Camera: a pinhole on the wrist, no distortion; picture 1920 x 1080 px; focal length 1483.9 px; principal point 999.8 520.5 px. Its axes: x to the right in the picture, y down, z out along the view. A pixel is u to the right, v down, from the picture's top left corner.
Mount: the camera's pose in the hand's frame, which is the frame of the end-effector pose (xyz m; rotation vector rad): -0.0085 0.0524 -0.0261 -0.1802 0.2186 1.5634
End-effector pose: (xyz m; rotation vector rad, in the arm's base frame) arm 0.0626 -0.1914 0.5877 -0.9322 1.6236 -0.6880
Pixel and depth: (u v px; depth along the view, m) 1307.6 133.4 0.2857
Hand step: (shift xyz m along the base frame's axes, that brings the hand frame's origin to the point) 0.1787 0.0402 -0.2434
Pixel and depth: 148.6 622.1 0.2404
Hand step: 0.2407 0.0121 -0.0323
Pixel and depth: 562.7 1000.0 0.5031
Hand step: 0.4950 0.1683 -0.0699
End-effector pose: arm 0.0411 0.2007 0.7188 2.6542 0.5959 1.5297
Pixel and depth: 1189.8 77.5 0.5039
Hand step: 0.5144 -0.0973 -0.0525
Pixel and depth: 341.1 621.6 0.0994
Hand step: 0.0734 -0.0226 -0.0457
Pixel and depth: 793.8 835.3 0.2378
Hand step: 0.1804 -0.0560 -0.1385
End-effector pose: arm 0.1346 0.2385 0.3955 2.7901 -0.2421 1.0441
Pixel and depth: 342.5 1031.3 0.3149
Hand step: 0.1210 -0.0489 -0.3079
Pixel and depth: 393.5 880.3 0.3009
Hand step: 0.1327 -0.0607 -0.2699
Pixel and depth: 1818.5 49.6 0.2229
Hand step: 0.1034 -0.2594 -0.0533
